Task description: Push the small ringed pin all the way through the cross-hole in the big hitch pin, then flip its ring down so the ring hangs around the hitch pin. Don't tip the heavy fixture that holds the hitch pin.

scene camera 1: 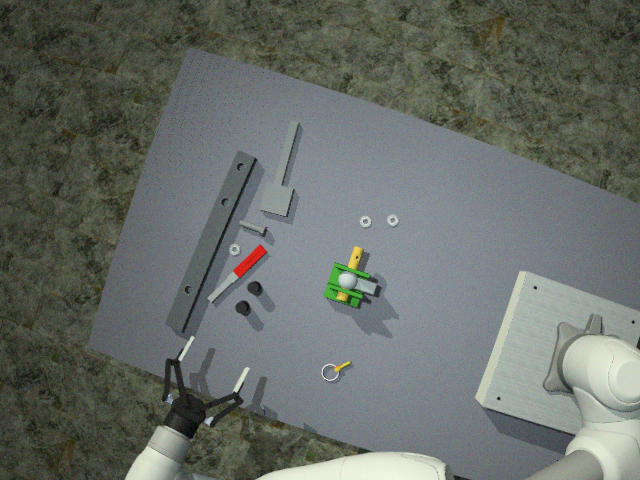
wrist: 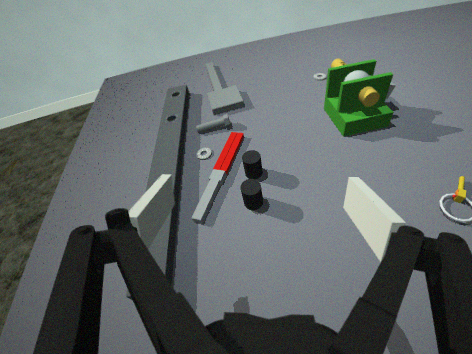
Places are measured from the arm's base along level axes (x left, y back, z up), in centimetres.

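Pixels of known places: gripper, fingertip midpoint: [scene camera 1: 219, 353] [wrist: 258, 191]; arm's base, link origin: [scene camera 1: 581, 362].
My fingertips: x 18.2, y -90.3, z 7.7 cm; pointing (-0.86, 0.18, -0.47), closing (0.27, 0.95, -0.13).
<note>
Ahead of a thing's pixels: the offset from my fingertips to its middle.
The small yellow pin with its silver ring @[dy +28.4, dx -0.3, dz -15.4 cm] [scene camera 1: 330, 372] [wrist: 456, 207] lies on the table, below the fixture in the scene view and at the right edge of the wrist view. The green fixture @[dy +26.5, dx -25.2, dz -11.6 cm] [scene camera 1: 353, 302] [wrist: 367, 122] stands upright. The yellow hitch pin [scene camera 1: 355, 257] [wrist: 369, 96] runs through its two plates and a grey ball-ended part, with its long end and dark cross-hole sticking out at the top in the scene view. My gripper [scene camera 1: 220, 353] [wrist: 258, 191] is wide open and empty, above the table's lower left edge, well left of the ringed pin.
A grey bar with holes @[dy -12.3, dx -24.2, dz -14.8 cm] [scene camera 1: 210, 242] [wrist: 170, 132], a red-handled tool @[dy -3.3, dx -17.8, dz -15.5 cm] [scene camera 1: 250, 261] [wrist: 229, 151], two black cylinders, a bolt @[dy -2.3, dx -30.9, dz -15.1 cm] [scene camera 1: 253, 227] [wrist: 214, 124] and a grey block with a handle @[dy +2.0, dx -48.2, dz -15.3 cm] [scene camera 1: 278, 199] [wrist: 226, 98] lie left of the fixture. Washers lie nearby. The robot's base plate [scene camera 1: 537, 330] is at right.
</note>
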